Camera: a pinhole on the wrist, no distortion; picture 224 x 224 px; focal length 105.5 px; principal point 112.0 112.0 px. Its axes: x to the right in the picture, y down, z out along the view. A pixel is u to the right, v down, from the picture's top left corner.
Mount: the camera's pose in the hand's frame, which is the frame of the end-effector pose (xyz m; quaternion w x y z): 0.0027 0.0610 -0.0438 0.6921 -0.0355 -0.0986 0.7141
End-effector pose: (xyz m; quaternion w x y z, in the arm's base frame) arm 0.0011 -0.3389 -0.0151 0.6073 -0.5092 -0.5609 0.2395
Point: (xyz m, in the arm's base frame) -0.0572 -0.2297 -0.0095
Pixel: 83 23
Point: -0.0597 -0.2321 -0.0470
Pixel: 111 42
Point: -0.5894 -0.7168 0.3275
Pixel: outside the picture
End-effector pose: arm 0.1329 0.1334 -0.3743 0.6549 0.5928 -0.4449 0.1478
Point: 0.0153 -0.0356 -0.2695
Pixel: 145 57
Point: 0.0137 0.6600 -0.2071
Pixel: behind the camera
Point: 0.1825 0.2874 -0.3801
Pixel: behind the camera
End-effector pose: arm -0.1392 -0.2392 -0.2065 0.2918 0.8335 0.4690 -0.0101
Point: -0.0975 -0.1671 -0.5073
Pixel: 35 24
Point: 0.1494 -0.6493 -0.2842
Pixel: 203 127
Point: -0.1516 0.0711 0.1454
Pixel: behind the camera
